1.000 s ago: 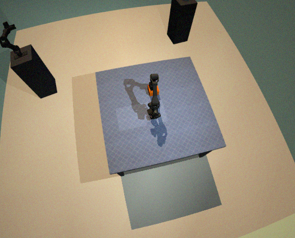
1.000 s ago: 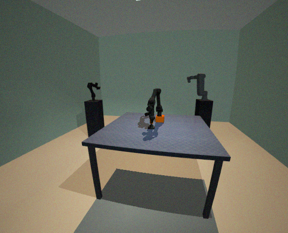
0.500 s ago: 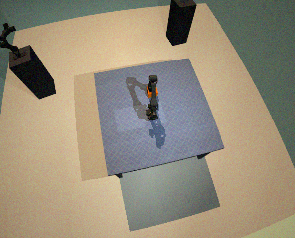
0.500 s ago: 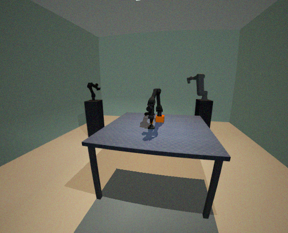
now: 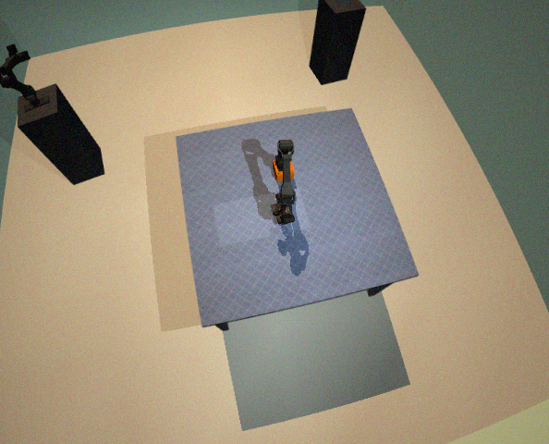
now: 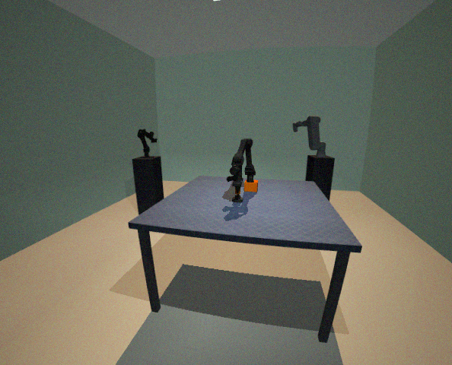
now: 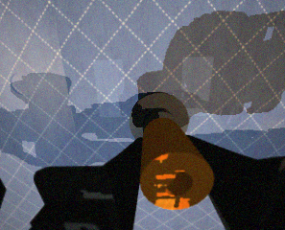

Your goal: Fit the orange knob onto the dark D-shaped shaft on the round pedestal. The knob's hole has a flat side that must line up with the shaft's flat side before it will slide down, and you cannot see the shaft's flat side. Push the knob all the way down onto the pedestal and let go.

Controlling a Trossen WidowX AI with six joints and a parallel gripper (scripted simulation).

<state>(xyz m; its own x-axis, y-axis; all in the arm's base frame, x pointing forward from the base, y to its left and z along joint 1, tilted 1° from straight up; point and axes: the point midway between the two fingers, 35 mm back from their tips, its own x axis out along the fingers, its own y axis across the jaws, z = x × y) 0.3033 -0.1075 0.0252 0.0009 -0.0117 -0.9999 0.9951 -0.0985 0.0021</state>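
Right now my gripper tip is 20 mm below the orange knob. Round my gripper tip: dark shaft 40 mm below.
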